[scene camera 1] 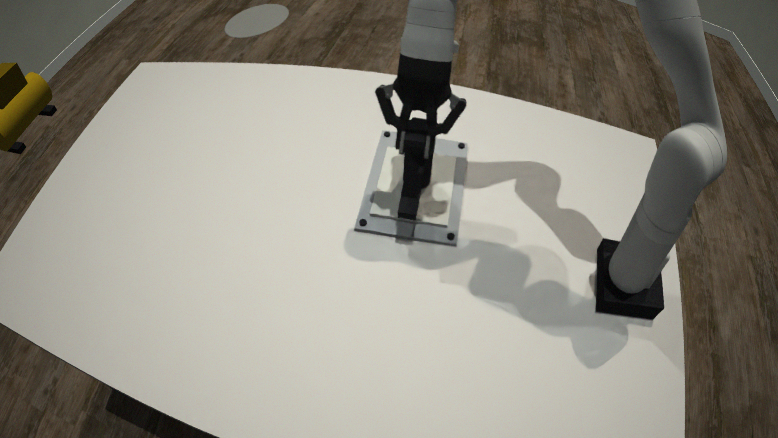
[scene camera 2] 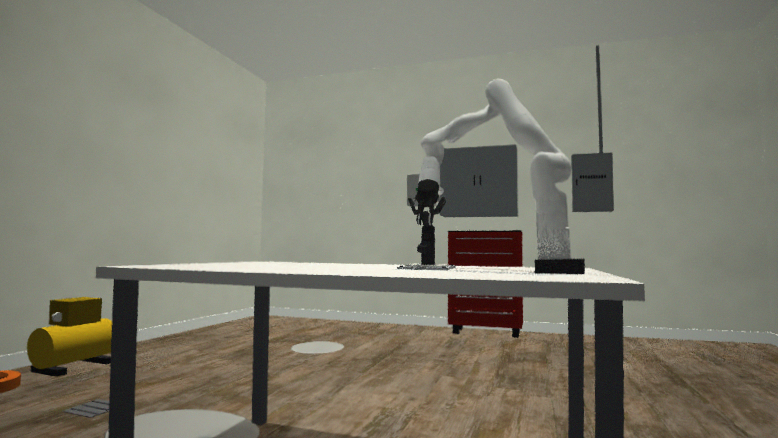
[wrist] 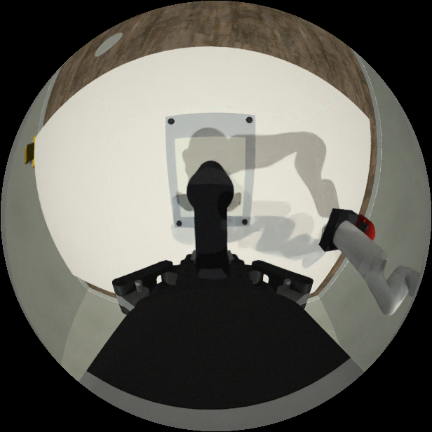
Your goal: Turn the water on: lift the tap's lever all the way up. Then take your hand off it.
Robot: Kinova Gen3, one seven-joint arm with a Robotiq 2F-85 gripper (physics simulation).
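Frame: origin at the arm's base, x ahead, y left, z up, level; centimetres.
Seen in the pictures: gripper, fingertip midpoint: [scene camera 1: 413,154] [scene camera 2: 424,224]; arm's base at its link origin: [scene camera 1: 628,272] [scene camera 2: 553,259].
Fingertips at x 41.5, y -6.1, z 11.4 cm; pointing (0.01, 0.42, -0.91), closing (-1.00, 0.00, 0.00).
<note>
Pixels of each thing's top centre, then the offset from my fingertips to it. "pt": a spot on its surface instead.
- black tap at a spot on its surface: [scene camera 1: 416,176] [scene camera 2: 426,242] pt dx -0.5, dy -1.4, dz -6.3 cm
- grey base plate at a spot on its surface: [scene camera 1: 459,190] pt dx -7.6, dy -7.2, dz -14.5 cm
The black tap [scene camera 1: 416,176] [scene camera 2: 428,245] [wrist: 210,192] stands upright on a grey base plate [scene camera 1: 459,190] [wrist: 170,155] with dark bolts at its corners. Its black lever [wrist: 211,240] runs from the rounded head to between my fingers in the wrist view and looks raised; its exact angle is hard to tell. My gripper [scene camera 1: 414,144] [scene camera 2: 425,218] [wrist: 211,257] is at the top of the tap, shut on the lever, with one finger on each side. The hand tilts slightly. The gripped part of the lever is mostly hidden by the fingers. No water shows.
My arm's black base [scene camera 1: 628,305] [scene camera 2: 559,266] stands at the right end of the white table [scene camera 1: 217,272] [scene camera 2: 326,280]. A yellow tank [scene camera 1: 24,106] [scene camera 2: 70,343] is on the floor at the left. A red drawer cabinet [scene camera 2: 484,244] stands behind the table.
</note>
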